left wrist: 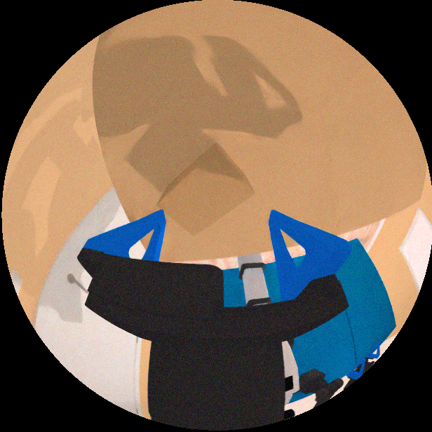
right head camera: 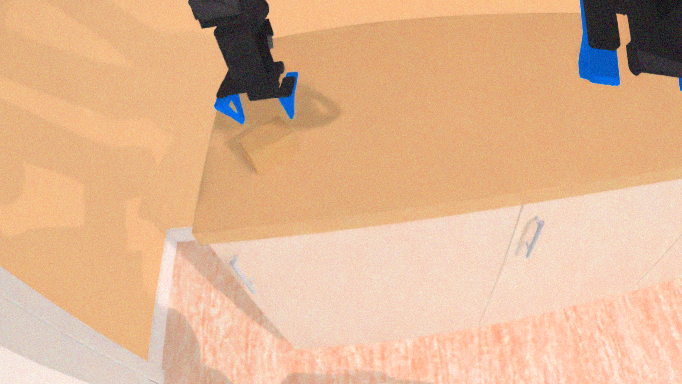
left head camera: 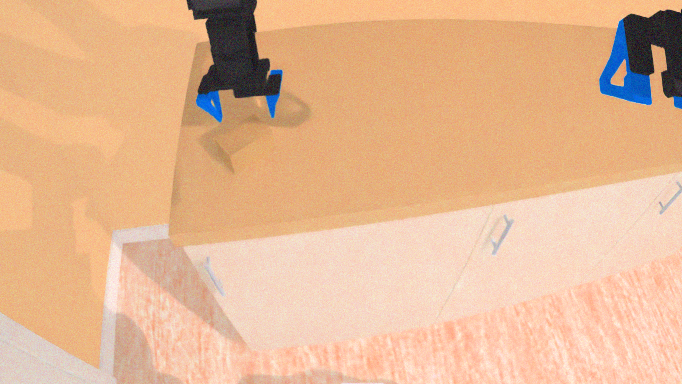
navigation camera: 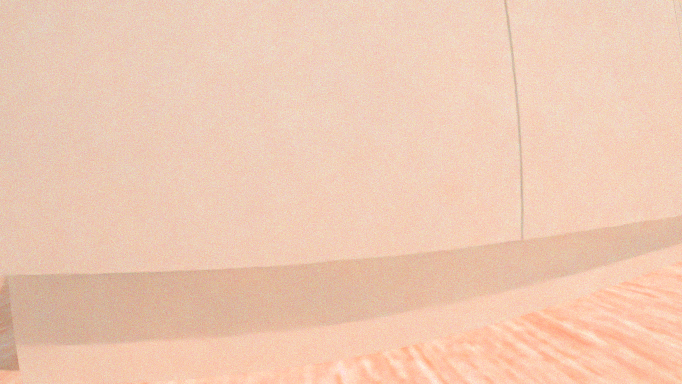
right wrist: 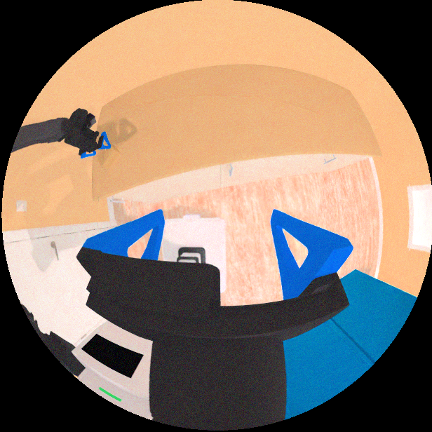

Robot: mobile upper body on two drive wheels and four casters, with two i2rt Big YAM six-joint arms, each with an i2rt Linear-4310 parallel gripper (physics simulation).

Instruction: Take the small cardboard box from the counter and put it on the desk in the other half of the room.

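Places are measured from the left arm's base along level axes (x left, y back, z up), in millimetres.
Where they show: left gripper, between the fingertips: point(right head camera: 267, 119) point(left head camera: 246, 117); right gripper, between the fingertips: point(right head camera: 632, 76) point(left head camera: 639, 93).
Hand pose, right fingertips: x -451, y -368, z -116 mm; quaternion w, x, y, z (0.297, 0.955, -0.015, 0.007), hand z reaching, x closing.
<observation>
Each offset is from my right fingertips to the top centre of the thing. "*": to the spot under its first point. Level surfaces: height alone.
The small cardboard box {dx +465, dy -255, dz -334 mm} point(left head camera: 237, 143) lies on the tan counter top {dz -384 mm} point(left head camera: 405, 123) near its left end; it also shows in the right head view point(right head camera: 259, 143) and in the left wrist view point(left wrist: 201, 189). My left gripper point(left head camera: 243, 108) is open and empty, hanging just above and behind the box, with the box ahead of its fingertips in the left wrist view point(left wrist: 217, 219). My right gripper point(left head camera: 639, 91) is open and empty, raised at the far right over the counter; the right wrist view point(right wrist: 215, 225) shows nothing between its fingers.
White cabinet doors with metal handles point(left head camera: 500, 235) run under the counter. The counter's left edge meets the orange wall point(left head camera: 70, 143). Reddish wood floor {dz -1294 mm} point(left head camera: 477, 344) lies in front. The navigation view shows the cabinet front {* dx +272, dy -148, dz -1031 mm} point(navigation camera: 285, 143) close up.
</observation>
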